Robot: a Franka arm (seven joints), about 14 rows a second.
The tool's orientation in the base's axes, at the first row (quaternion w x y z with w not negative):
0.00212, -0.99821, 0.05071, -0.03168
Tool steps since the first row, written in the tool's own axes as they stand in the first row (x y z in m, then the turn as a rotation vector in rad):
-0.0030, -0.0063, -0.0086, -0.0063, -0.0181, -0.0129
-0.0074, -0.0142, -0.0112, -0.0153, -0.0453, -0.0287
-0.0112, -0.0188, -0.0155, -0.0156, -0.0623, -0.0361
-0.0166, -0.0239, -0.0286, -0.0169, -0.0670, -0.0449
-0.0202, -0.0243, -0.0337, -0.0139, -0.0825, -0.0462
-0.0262, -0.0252, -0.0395, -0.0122, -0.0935, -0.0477
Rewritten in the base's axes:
-0.0029, 0.0066, 0.0084, -0.0052, 0.0186, 0.0126
-0.0066, 0.0149, 0.0108, -0.0124, 0.0466, 0.0280
-0.0102, 0.0198, 0.0149, -0.0115, 0.0635, 0.0355
-0.0159, 0.0254, 0.0277, -0.0129, 0.0683, 0.0442
-0.0197, 0.0262, 0.0325, -0.0084, 0.0834, 0.0458
-0.0260, 0.0277, 0.0380, -0.0057, 0.0942, 0.0475

